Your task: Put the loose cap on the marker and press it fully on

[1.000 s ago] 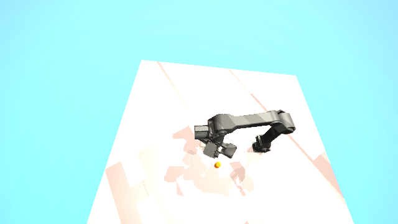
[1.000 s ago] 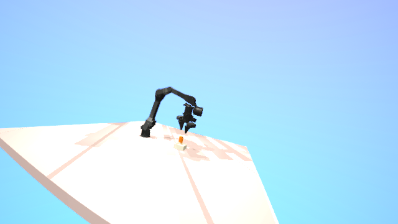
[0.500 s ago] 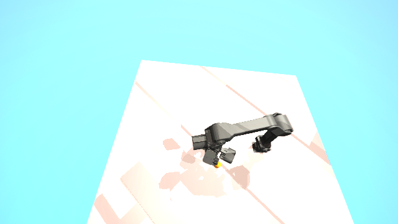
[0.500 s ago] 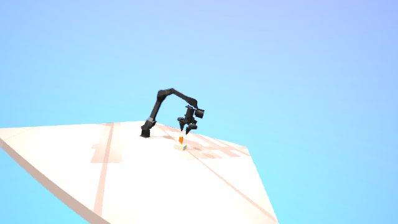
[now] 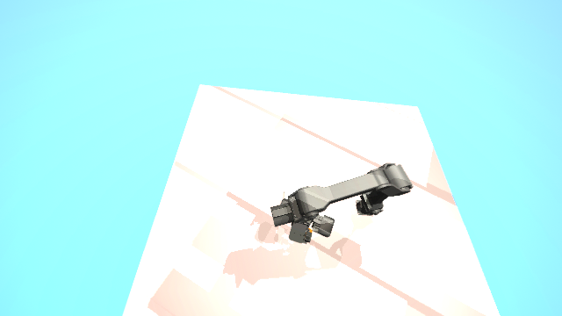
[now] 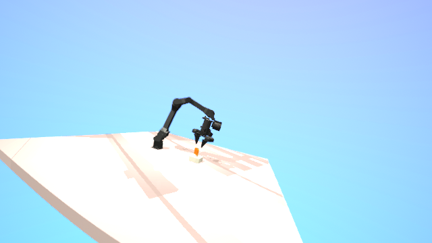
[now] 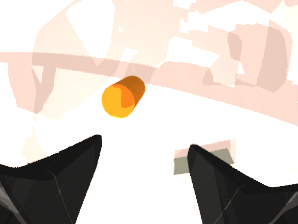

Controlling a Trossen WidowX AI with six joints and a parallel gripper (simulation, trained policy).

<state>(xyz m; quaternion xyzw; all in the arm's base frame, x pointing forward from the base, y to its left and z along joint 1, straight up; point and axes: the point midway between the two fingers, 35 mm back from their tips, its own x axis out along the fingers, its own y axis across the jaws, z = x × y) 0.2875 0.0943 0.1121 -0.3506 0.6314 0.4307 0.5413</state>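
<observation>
My gripper tip is now 20 mm past the orange cap, 30 mm to the right of it and 50 mm above it. From my gripper tip the other things lie so: holder block: 40 mm ahead, 110 mm to the right, 60 mm below.
</observation>
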